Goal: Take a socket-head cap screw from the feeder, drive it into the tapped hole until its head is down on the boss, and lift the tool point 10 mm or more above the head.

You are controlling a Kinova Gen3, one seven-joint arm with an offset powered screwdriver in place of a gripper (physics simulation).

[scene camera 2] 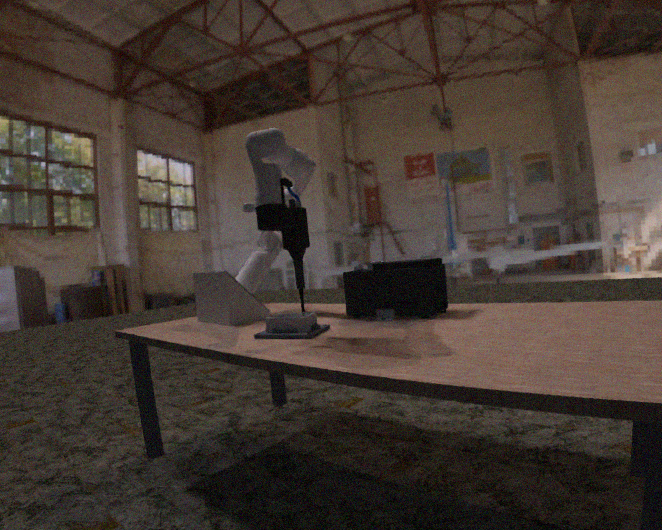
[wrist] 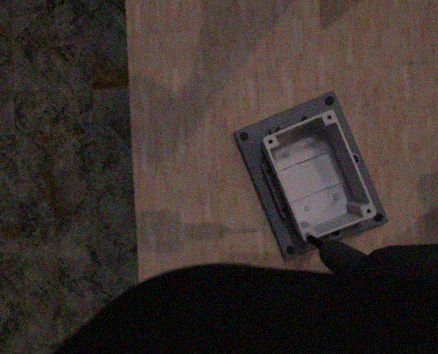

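Note:
A light grey open box (scene camera 2: 290, 322) (wrist: 336, 222) sits on a dark grey base plate (scene camera 2: 291, 335) (wrist: 253, 155). Three of its corner bosses show dark holes in the wrist view: far left (wrist: 270, 142), far right (wrist: 329, 117) and near right (wrist: 368, 211). My screwdriver (scene camera 2: 303, 311) (wrist: 310, 237) points down, with its tip at the near-left corner boss. The tip covers that boss's hole, and I cannot tell the gap between them. No screw can be made out at the tip; the views are too dark and coarse. The screw feeder cannot be identified with certainty.
A black box-shaped unit (scene camera 2: 394, 289) with a small grey piece (scene camera 2: 384, 314) at its front stands right of the base plate. A grey wedge-shaped block (scene camera 2: 220, 300) stands to the left. The wooden table's (scene camera 2: 524, 342) edge runs along the left of the wrist view.

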